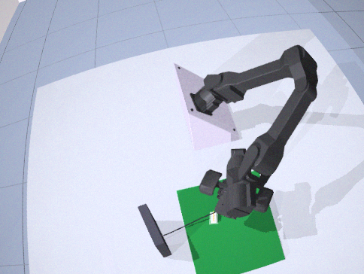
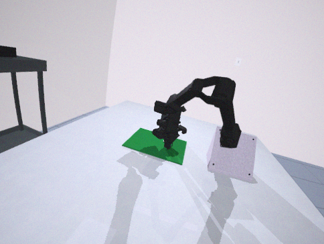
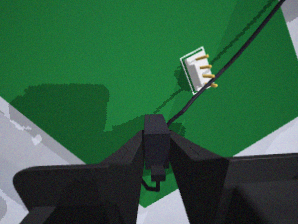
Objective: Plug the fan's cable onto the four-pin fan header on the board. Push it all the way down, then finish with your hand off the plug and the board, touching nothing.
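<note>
Now: the white four-pin header 1 cm ahead of my gripper tip, 7 cm to the right of it and 2 cm below it. From my gripper tip the other things lie so: green board (5 cm ahead, 3 cm to the right, 3 cm below); dark fan plug (1 cm above); dark fan (2 cm ahead, 22 cm to the right, 4 cm above).
</note>
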